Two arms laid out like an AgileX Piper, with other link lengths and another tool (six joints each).
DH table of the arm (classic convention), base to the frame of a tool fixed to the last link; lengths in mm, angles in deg. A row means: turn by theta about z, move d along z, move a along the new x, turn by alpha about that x. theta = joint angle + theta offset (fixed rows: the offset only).
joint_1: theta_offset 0  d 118.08  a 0  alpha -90
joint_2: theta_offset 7.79  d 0  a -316.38  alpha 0
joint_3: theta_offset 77.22  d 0  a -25.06  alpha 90
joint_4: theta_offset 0  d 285.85  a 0  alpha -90
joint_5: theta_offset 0  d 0  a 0  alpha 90
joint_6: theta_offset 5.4  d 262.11  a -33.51  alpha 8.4
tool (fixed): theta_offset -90  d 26.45  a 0  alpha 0
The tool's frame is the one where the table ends.
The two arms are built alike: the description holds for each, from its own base.
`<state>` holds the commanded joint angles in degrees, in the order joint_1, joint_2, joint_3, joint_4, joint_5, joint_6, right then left.
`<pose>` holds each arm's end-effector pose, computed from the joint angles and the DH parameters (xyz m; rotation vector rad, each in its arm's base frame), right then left.
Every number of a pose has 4 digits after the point. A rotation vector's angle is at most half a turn.
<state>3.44 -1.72 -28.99 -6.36 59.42 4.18 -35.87 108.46 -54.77 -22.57 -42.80 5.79</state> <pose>0.1802 -0.0242 0.2544 -1.3684 1.6888 -1.0974 0.5525 -0.3073 0.1975 -1.0744 1.6644 -1.5388</pose>
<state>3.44 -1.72 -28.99 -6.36 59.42 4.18 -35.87 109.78 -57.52 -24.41 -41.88 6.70</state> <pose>0.1802 -0.0242 0.2544 -1.3684 1.6888 -1.0974 0.5635 -0.3093 0.2002 -1.0942 1.6444 -1.5396</pose>
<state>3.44 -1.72 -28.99 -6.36 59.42 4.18 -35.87 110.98 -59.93 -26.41 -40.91 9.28</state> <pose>0.1802 -0.0242 0.2544 -1.3684 1.6888 -1.0974 0.5729 -0.3111 0.2008 -1.0936 1.6407 -1.5165</pose>
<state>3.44 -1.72 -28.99 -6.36 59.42 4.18 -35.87 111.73 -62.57 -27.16 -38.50 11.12</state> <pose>0.1802 -0.0242 0.2544 -1.3684 1.6888 -1.0974 0.5799 -0.3191 0.2028 -1.0863 1.6604 -1.5059</pose>
